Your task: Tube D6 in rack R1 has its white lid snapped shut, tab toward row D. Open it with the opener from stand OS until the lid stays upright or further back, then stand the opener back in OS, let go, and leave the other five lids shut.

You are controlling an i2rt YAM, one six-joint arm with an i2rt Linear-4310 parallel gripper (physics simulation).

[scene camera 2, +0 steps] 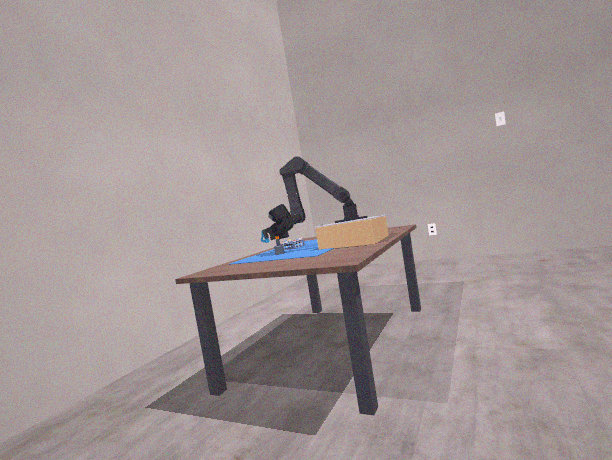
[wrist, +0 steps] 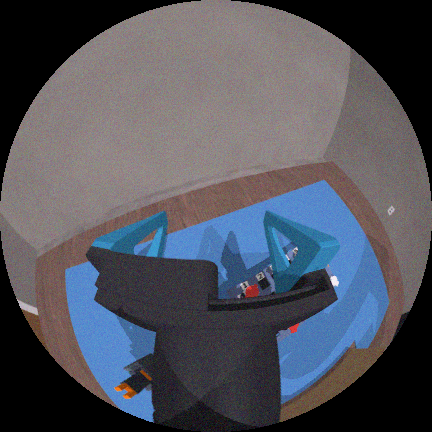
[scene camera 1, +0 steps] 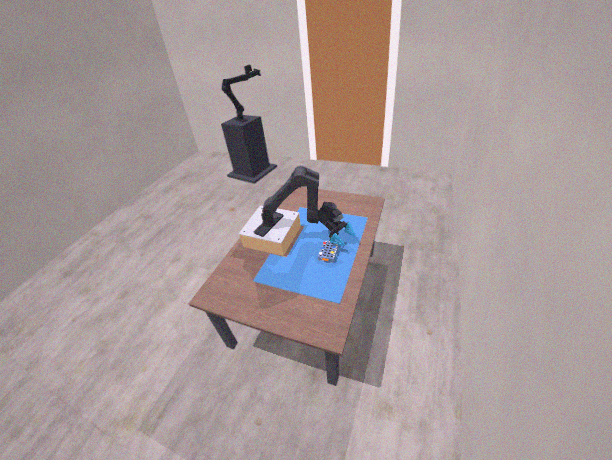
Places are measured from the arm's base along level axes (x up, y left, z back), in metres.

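Pixels of known places: gripper, fingertip midpoint: (scene camera 2: 269,238) (wrist: 215,215) (scene camera 1: 350,240); arm's base, link origin: (scene camera 2: 351,220) (scene camera 1: 269,224).
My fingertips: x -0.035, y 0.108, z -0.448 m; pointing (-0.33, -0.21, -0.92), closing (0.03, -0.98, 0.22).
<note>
Ahead of a thing's pixels: the offset from my fingertips to its top centre. Level surfaces: height alone.
The rack {dx -0.025, dy -0.076, dz +0.089 m} (scene camera 1: 328,251) (scene camera 2: 294,243) (wrist: 257,284) holds small coloured lids and stands on the blue mat. In the wrist view it is partly hidden by my right finger and the gripper body; a red lid {dx -0.025, dy -0.019, dz +0.073 m} (wrist: 251,291) shows between the fingers, and a white lid {dx -0.025, dy -0.126, dz +0.107 m} (wrist: 334,281) at the right. Which lid is D6, and its angle, I cannot tell. The opener (scene camera 2: 277,238) (wrist: 135,383) has an orange forked tip and stands in the dark grey stand OS {dx -0.027, dy +0.114, dz +0.164 m} (scene camera 2: 279,249) beside the rack. My gripper (scene camera 1: 345,236) (scene camera 2: 265,240) (wrist: 215,215) is open and empty, above the mat near the rack, apart from the opener.
The blue mat {dx -0.067 m} (scene camera 1: 300,280) (scene camera 2: 255,259) (wrist: 90,320) lies on the wooden table {dx -0.070 m} (scene camera 1: 280,317) (scene camera 2: 350,262). My arm's base stands on a box (scene camera 1: 262,244) (scene camera 2: 350,234) with a white top, behind the mat. Another arm stands on a dark pedestal (scene camera 1: 247,147) away from the table.
</note>
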